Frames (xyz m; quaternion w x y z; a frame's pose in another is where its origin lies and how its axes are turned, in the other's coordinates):
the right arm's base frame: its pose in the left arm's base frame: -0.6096 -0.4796 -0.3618 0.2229 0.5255 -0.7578 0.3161
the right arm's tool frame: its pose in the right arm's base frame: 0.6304 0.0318 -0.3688 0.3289 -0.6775 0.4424 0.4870
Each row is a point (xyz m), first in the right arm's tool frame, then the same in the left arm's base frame.
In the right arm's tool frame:
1: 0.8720 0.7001 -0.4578
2: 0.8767 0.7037 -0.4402
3: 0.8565 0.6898 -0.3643
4: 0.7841 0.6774 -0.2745
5: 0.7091 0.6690 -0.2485
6: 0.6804 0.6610 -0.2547
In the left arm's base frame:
1: 0.1333 -0.1173 0.7855
2: 0.1247 -0.1010 0.7832
3: 0.0582 -0.0671 0.7551
4: -0.0284 -0.0502 0.6797
5: -0.0686 -0.0760 0.6158
6: -0.0762 -0.0993 0.5977

